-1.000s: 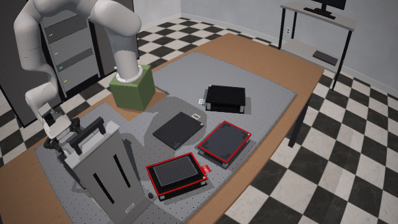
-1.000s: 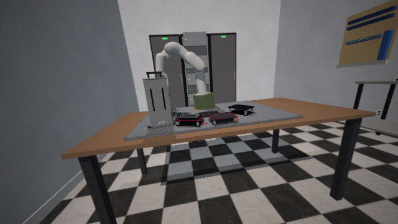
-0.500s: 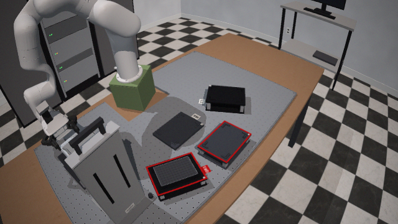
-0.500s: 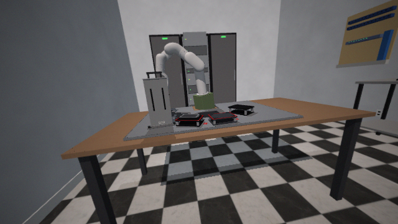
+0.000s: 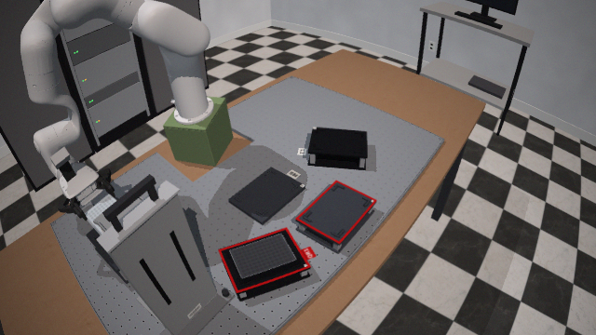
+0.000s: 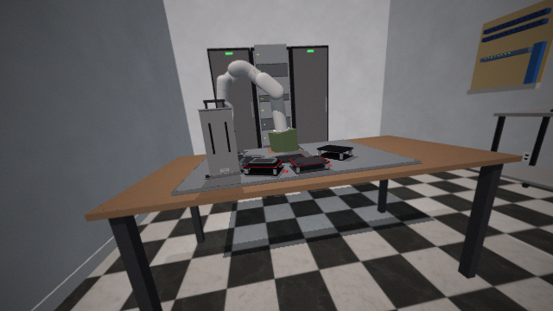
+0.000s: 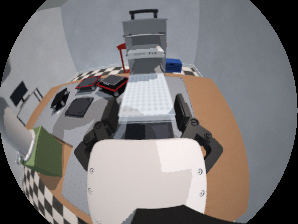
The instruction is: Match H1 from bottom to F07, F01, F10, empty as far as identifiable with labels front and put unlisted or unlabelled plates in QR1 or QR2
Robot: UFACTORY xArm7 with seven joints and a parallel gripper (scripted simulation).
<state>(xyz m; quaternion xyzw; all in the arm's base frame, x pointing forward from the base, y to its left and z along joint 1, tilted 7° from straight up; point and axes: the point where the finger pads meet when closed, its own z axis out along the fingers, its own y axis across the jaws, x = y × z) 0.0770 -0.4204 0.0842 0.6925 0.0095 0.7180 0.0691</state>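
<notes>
Right now my hand is 5 cm short of the pale well plate and 2 cm above it. Round my hand: dark plate 33 cm ahead, 16 cm to the left, 13 cm below.
</notes>
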